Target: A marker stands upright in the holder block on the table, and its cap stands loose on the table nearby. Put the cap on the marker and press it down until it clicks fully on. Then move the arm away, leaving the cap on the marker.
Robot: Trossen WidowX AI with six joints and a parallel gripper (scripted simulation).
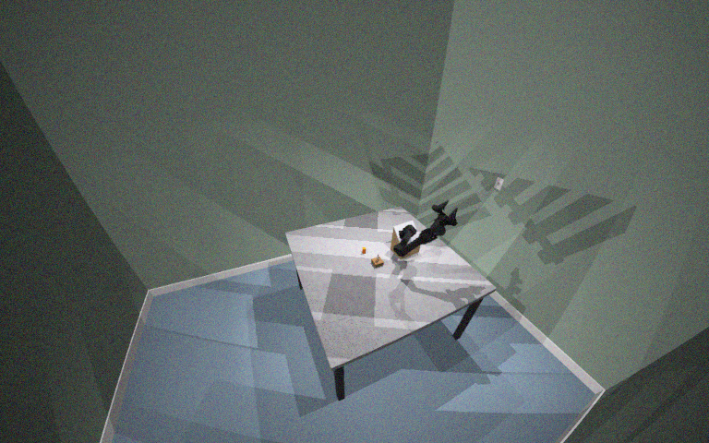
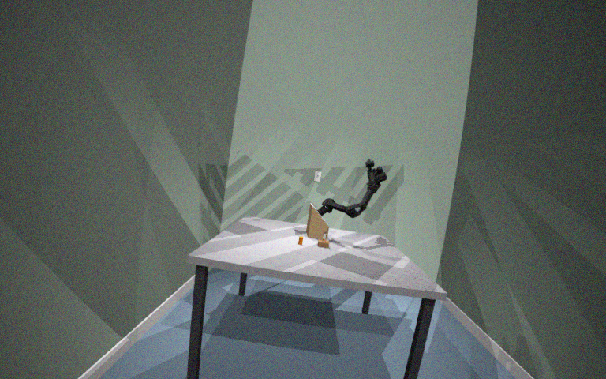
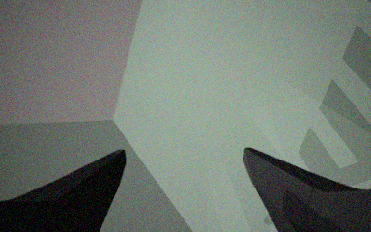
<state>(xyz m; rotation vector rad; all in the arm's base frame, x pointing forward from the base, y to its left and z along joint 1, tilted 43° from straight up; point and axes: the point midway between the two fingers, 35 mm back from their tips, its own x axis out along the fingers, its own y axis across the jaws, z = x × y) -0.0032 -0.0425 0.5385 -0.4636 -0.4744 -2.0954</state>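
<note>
The orange cap lies 400 mm ahead of my gripper tip, 400 mm to the right of it and 600 mm below it. The rest, counted from my gripper tip: holder block: 340 mm ahead, 250 mm to the right, 610 mm below.
</note>
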